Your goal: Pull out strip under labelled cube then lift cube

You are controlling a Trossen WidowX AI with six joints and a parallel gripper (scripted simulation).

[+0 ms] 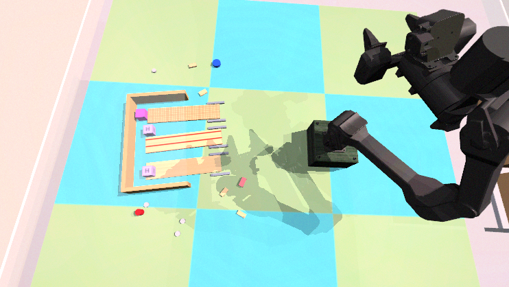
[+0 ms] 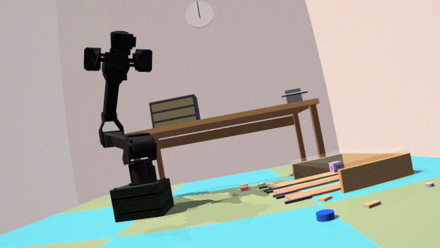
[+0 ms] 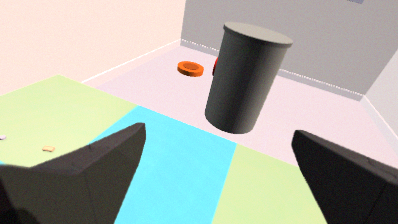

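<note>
The pink block is 420 mm below my gripper tip, 260 mm ahead of it and 240 mm to the left of it. From my gripper tip the other things lie so: tan block: 420 mm below, 320 mm ahead, 280 mm to the left; then blue disc: 420 mm below, 370 mm ahead, 200 mm to the right; then red disc: 570 mm ahead, 410 mm below, 340 mm to the left.
</note>
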